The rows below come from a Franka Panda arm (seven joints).
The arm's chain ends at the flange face. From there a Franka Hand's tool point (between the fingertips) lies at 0.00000 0.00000 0.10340 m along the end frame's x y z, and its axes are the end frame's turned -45 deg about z.
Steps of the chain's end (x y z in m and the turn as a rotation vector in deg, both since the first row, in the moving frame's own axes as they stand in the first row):
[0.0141, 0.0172, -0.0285, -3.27, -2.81, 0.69]
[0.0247, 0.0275, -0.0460, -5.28, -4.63, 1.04]
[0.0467, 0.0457, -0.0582, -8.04, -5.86, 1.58]
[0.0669, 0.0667, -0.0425, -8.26, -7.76, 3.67]
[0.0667, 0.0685, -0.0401, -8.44, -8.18, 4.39]
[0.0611, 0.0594, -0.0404, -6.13, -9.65, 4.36]
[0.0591, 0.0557, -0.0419, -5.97, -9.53, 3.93]
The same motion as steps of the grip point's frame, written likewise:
[-0.0099, 0.0227, -0.0288, -0.33, -4.30, 0.69]
[-0.0146, 0.0376, -0.0468, -0.46, -7.01, 1.04]
[-0.0170, 0.0679, -0.0598, -1.54, -9.83, 1.58]
[-0.0202, 0.0945, -0.0445, -0.35, -11.33, 3.67]
[-0.0223, 0.0951, -0.0423, -0.18, -11.75, 4.39]
[-0.0186, 0.0800, -0.0425, 2.49, -11.16, 4.36]
[-0.0171, 0.0760, -0.0439, 2.52, -10.96, 3.93]

